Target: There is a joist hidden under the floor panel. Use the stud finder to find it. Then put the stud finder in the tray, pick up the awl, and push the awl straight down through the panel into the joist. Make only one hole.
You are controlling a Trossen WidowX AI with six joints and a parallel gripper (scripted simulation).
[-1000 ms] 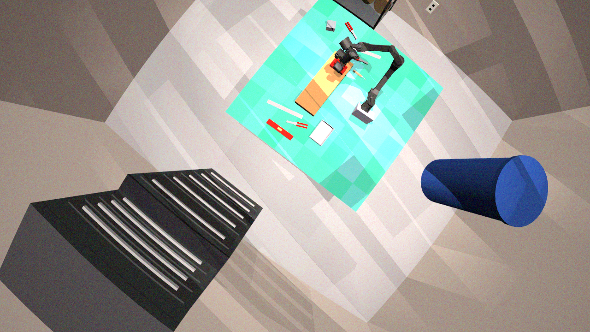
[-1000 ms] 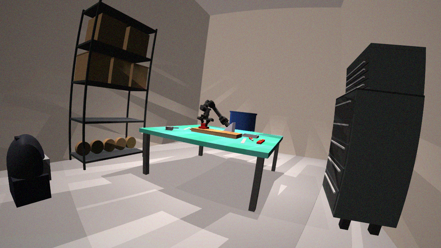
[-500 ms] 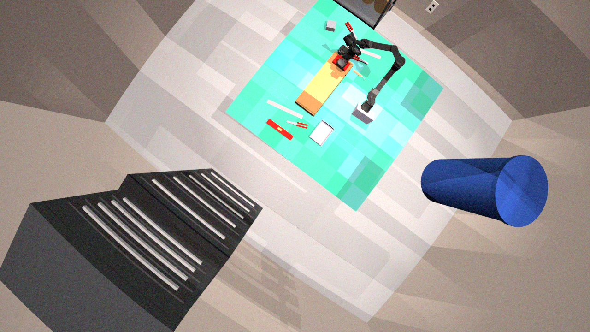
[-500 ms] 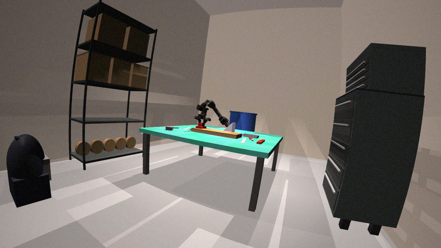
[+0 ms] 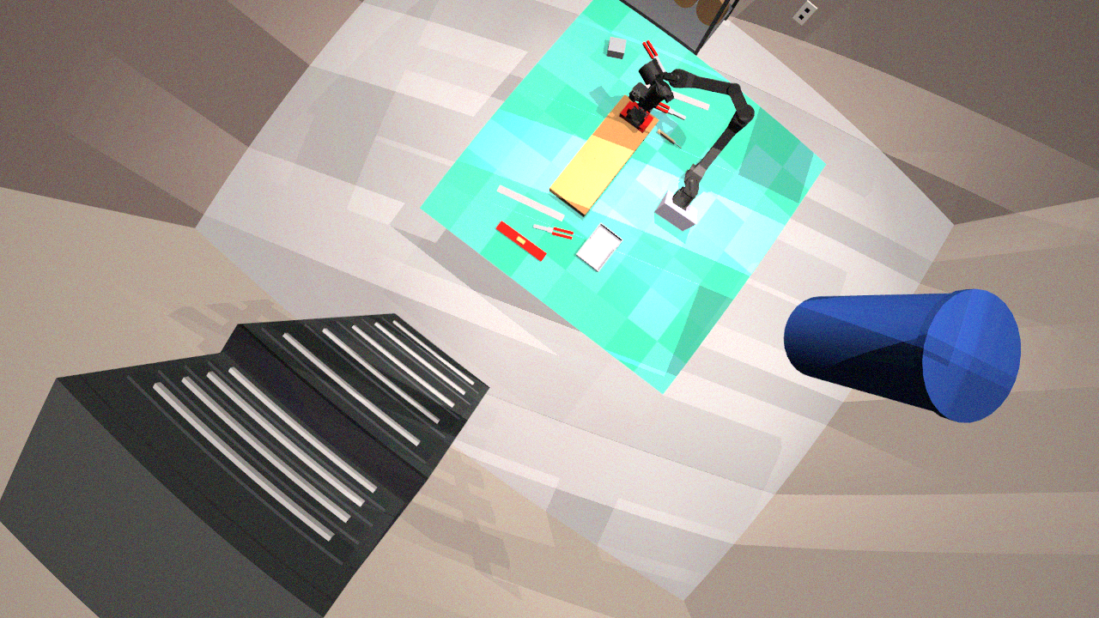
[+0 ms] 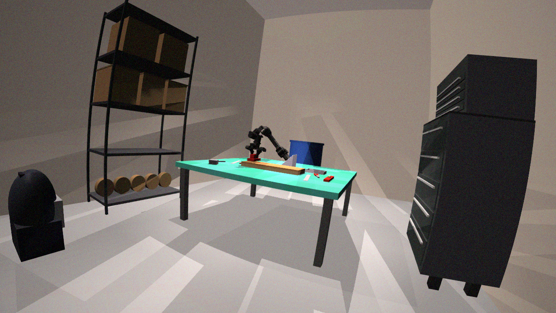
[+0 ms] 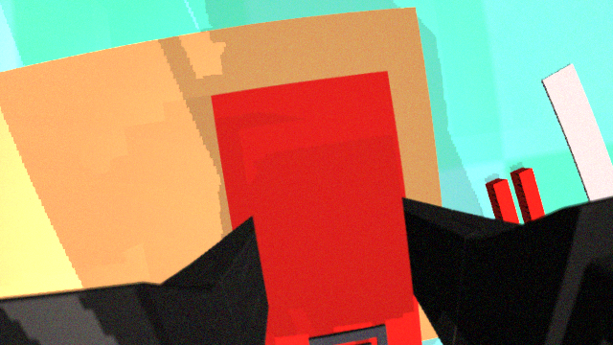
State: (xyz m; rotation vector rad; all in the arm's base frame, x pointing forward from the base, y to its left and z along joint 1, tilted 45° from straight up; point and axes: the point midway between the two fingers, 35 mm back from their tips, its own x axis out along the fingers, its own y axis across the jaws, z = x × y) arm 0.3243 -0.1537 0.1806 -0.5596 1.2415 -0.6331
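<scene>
Now: gripper tip 540 mm to the right of the white tray, 140 mm past it and 60 mm above it. The rest, counted from my gripper tip: awl 190 mm behind, 70 mm below, 20 mm to the right; red stud finder 20 mm behind, 20 mm above; grey block 270 mm to the right, 220 mm ahead, 60 mm below.
</scene>
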